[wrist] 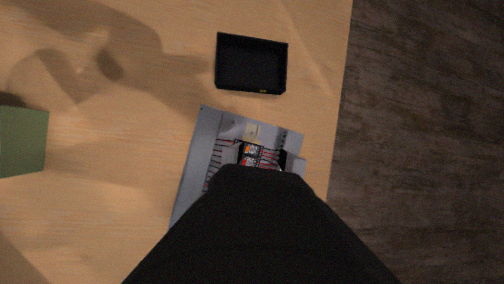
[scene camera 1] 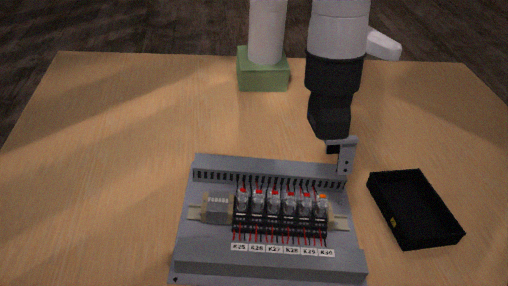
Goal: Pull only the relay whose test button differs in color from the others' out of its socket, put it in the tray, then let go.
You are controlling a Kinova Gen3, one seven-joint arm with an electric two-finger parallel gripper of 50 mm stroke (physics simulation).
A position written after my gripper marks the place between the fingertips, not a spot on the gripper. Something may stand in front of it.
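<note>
My gripper [scene camera 1: 337, 162], also [wrist: 261, 153]. Grey panel [wrist: 269, 135].
</note>
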